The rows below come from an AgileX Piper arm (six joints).
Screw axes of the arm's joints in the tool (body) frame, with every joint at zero. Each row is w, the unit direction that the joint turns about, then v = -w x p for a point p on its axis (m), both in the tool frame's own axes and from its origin. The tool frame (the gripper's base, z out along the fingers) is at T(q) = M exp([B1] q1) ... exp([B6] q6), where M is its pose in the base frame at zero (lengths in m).
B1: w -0.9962 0 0.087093 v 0.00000 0.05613 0.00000
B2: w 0 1 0 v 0.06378 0.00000 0.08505
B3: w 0 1 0 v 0.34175 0.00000 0.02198
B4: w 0 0 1 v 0.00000 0.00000 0.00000
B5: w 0 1 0 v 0.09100 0.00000 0.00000
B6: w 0 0 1 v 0.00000 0.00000 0.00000
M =
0.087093 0 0.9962 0.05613
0 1 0 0.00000
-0.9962 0 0.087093 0.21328
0 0 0 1
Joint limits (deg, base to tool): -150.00..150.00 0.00..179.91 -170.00..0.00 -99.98..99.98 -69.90..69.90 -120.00..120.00
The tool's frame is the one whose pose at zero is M.
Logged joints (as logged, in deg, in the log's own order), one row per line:
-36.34, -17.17, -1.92, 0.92, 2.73, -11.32
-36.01, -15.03, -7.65, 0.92, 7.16, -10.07
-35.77, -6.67, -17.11, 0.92, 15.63, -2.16
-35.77, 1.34, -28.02, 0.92, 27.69, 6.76
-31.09, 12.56, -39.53, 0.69, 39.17, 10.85
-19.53, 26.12, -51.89, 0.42, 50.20, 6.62
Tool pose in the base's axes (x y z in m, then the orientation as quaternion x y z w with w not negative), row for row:
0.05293, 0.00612, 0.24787, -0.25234, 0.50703, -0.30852, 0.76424
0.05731, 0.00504, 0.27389, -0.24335, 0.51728, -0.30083, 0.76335
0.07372, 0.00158, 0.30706, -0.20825, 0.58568, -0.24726, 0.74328
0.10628, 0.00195, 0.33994, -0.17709, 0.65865, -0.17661, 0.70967
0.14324, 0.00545, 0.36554, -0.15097, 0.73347, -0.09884, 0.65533
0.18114, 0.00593, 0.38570, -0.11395, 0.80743, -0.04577, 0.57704
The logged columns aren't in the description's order. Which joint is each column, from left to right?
Columns, left to right: q6, q5, q3, q1, q2, q4.
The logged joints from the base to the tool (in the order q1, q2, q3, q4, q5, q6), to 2 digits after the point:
0.92, 2.73, -1.92, -11.32, -17.17, -36.34
0.92, 7.16, -7.65, -10.07, -15.03, -36.01
0.92, 15.63, -17.11, -2.16, -6.67, -35.77
0.92, 27.69, -28.02, 6.76, 1.34, -35.77
0.69, 39.17, -39.53, 10.85, 12.56, -31.09
0.42, 50.20, -51.89, 6.62, 26.12, -19.53

